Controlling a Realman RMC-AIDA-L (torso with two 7-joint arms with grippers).
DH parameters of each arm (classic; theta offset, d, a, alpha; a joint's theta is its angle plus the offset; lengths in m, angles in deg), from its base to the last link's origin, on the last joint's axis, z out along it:
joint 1: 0 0.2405 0 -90
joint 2: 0 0 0 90
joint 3: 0 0.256 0 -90
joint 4: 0 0 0 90
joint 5: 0 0.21 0 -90
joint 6: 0 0 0 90
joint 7: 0 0.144 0 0
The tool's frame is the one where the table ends.
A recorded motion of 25 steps. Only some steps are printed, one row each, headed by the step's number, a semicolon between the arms.
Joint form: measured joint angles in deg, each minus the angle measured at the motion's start. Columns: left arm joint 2, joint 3, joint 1, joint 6, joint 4, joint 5, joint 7; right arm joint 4, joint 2, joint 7, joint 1, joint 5, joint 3, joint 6.
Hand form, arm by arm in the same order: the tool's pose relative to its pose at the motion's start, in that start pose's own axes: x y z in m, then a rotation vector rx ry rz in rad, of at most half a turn. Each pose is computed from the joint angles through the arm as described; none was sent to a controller.
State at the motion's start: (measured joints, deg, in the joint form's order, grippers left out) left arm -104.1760 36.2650 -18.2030 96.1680 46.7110 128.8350 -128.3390; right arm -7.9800 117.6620 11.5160 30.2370 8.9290 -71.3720 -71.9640
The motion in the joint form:
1: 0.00 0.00 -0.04 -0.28 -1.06 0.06 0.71; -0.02 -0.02 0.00 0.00 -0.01 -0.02 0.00
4: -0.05 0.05 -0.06 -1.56 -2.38 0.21 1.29; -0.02 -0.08 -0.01 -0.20 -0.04 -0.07 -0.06
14: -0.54 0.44 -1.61 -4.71 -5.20 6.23 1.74; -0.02 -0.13 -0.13 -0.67 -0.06 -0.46 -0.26
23: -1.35 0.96 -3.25 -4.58 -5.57 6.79 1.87; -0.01 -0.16 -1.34 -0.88 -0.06 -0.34 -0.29
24: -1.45 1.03 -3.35 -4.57 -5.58 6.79 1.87; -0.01 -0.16 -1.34 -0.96 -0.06 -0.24 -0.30
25: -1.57 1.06 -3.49 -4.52 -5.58 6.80 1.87; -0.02 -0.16 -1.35 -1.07 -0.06 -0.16 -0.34
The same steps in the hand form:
1: -0.0025 -0.0011 0.0025 -0.0058 -0.0037 -0.0014; -0.0001 0.0000 0.0001 -0.0006 -0.0004 -0.0004
4: -0.0048 -0.0043 0.0060 0.0001 -0.0006 -0.0090; 0.0000 -0.0013 -0.0009 0.0004 0.0006 -0.0029
14: -0.0119 -0.0135 0.0194 0.0629 -0.0741 -0.0173; 0.0007 -0.0029 -0.0036 -0.0015 0.0037 -0.0096
23: -0.0057 -0.0055 0.0303 0.0418 -0.0928 0.0069; 0.0010 -0.0046 -0.0049 0.0029 0.0051 -0.0320
24: -0.0054 -0.0048 0.0314 0.0395 -0.0942 0.0085; 0.0011 -0.0054 -0.0054 0.0055 0.0055 -0.0322
25: -0.0049 -0.0038 0.0325 0.0362 -0.0954 0.0104; 0.0011 -0.0062 -0.0060 0.0080 0.0056 -0.0327

